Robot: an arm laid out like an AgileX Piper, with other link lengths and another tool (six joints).
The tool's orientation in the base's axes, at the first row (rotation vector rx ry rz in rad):
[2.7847 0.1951 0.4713]
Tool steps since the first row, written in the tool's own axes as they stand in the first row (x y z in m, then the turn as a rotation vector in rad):
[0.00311 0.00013 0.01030 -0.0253 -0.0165 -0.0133]
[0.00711 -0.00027 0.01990 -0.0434 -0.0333 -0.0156]
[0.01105 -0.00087 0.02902 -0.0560 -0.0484 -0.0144]
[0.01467 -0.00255 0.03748 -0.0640 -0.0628 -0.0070]
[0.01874 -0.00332 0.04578 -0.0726 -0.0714 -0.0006]
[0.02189 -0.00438 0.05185 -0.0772 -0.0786 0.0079]
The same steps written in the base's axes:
[0.00643 -0.00242 -0.00828 -0.0296 0.0146 -0.0009]
[0.01342 -0.00398 -0.01584 -0.0487 0.0278 -0.0097]
[0.02017 -0.00523 -0.02304 -0.0613 0.0394 -0.0194]
[0.02630 -0.00533 -0.03010 -0.0674 0.0494 -0.0331]
[0.03288 -0.00617 -0.03659 -0.0740 0.0542 -0.0442]
[0.03781 -0.00628 -0.04144 -0.0760 0.0578 -0.0555]

